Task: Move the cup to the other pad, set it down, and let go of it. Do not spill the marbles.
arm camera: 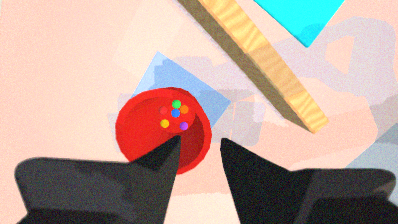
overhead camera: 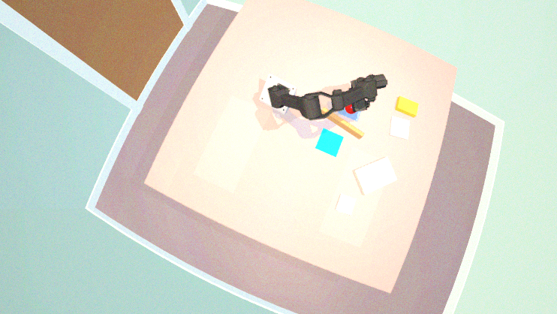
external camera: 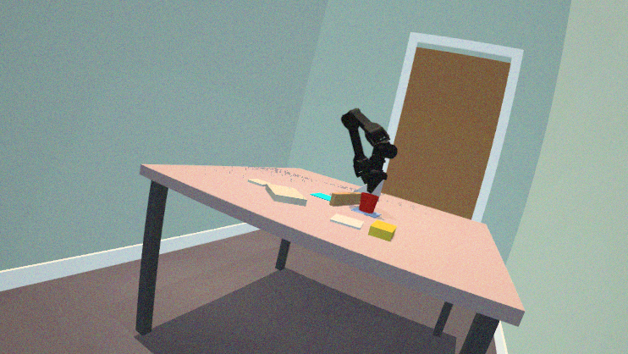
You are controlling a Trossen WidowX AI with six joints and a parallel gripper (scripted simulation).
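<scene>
Now: gripper tip 2 cm short of the cup, 1 cm to the right of it and 4 cm above it. From my gripper tip the other things lie so: pale blue pad 2 cm ahead, 2 cm to the left, 9 cm below; cyan pad 1 cm ahead, 19 cm to the right, 9 cm below; wooden block 2 cm ahead, 8 cm to the right, 6 cm below.
</scene>
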